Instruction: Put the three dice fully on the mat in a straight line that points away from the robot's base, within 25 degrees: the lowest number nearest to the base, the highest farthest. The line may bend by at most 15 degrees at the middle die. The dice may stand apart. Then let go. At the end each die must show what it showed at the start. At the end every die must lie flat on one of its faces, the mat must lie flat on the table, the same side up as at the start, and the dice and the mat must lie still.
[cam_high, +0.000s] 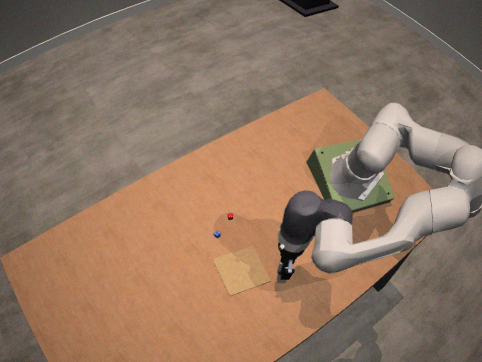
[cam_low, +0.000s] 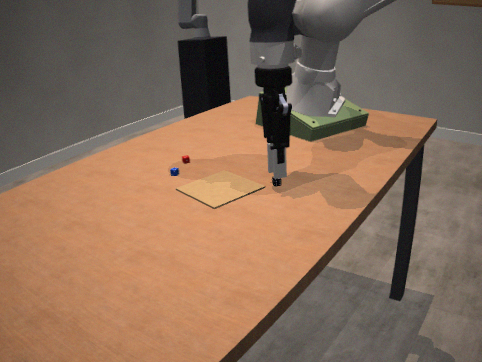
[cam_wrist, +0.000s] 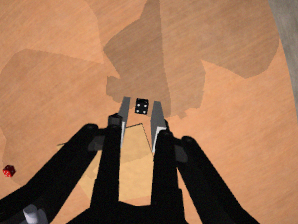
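My hand is 5 cm above the black die. Also, from my hand: red die 1 cm behind, 28 cm to the right, 5 cm below; blue die 7 cm ahead, 25 cm to the right, 5 cm below; tan mat 8 cm ahead, 10 cm to the right, 5 cm below.
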